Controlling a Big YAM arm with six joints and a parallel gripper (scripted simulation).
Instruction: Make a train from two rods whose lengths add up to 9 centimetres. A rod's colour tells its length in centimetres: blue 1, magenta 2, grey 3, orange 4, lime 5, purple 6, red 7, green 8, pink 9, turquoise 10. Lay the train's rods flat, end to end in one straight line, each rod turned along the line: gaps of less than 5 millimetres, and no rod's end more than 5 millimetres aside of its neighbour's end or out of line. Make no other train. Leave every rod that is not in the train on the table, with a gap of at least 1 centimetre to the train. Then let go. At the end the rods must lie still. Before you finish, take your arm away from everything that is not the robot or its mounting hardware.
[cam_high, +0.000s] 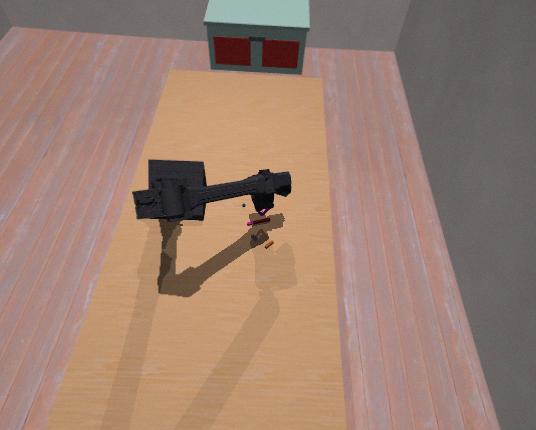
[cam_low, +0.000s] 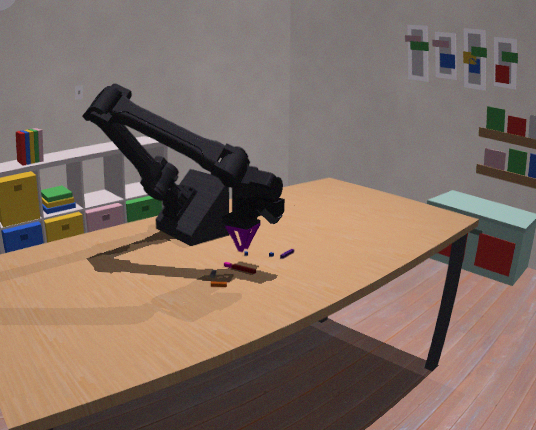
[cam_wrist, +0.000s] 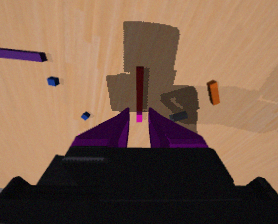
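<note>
My gripper is now 60 mm above the red rod. From my hand the other things lie so: orange rod 30 mm ahead, 110 mm to the right, 60 mm below; then magenta rod 50 mm behind, 10 mm to the right, 60 mm below; then grey rod 30 mm behind, 80 mm to the right, 60 mm below.
</note>
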